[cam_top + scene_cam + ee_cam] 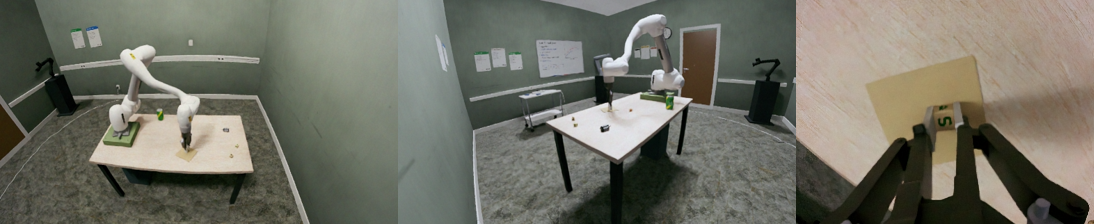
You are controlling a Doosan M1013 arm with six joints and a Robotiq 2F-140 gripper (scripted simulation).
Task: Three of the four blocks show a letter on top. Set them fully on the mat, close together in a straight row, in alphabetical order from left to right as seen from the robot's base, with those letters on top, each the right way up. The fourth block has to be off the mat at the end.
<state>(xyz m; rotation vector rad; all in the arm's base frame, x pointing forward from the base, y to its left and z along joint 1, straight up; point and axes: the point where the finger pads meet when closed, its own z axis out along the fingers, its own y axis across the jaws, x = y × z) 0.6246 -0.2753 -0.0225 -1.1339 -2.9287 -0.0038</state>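
My gripper is now 10 mm past the tan mat, 20 mm to the left of it and 30 mm above it. From my hand the other things lie so: black object 380 mm ahead, 210 mm to the left, 20 mm below; can 240 mm behind, 480 mm to the left, 30 mm above.
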